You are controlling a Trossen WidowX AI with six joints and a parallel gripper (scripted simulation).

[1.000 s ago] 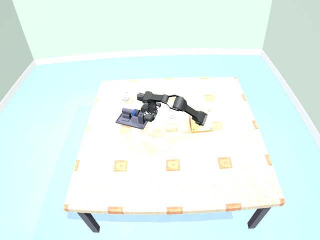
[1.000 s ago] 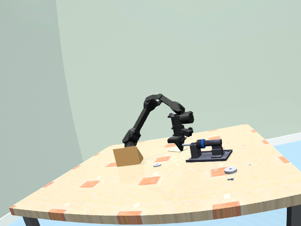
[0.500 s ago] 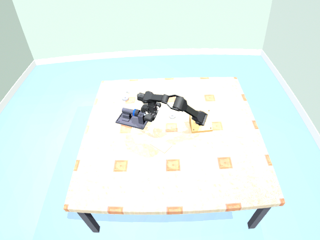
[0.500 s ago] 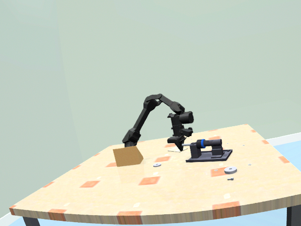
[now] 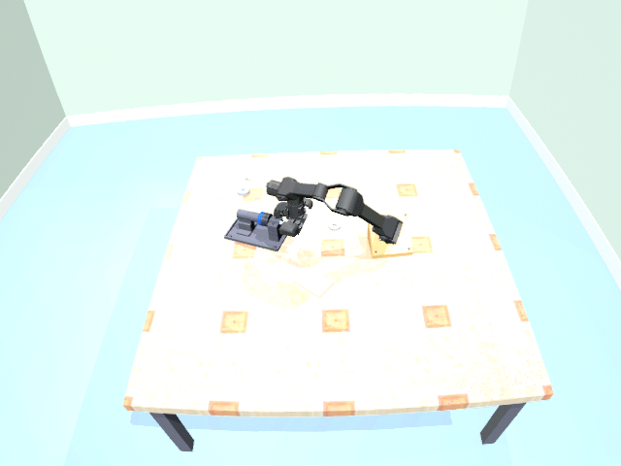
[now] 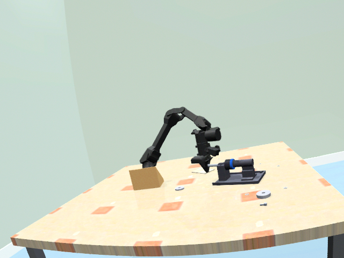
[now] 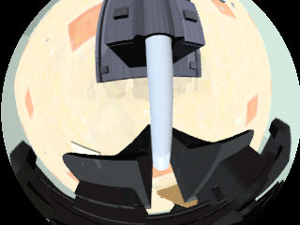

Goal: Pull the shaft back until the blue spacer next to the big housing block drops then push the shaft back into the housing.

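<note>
The steel shaft lies 70 mm ahead of my gripper tip, 30 mm above it and 20 mm to the right of it. From my gripper tip the other things lie so: dark spacer (120 mm ahead, 40 mm to the right, 30 mm above); then pale sheet (200 mm to the left, 60 mm behind, 40 mm below); then blue spacer (140 mm ahead, 50 mm to the right, 30 mm above).
</note>
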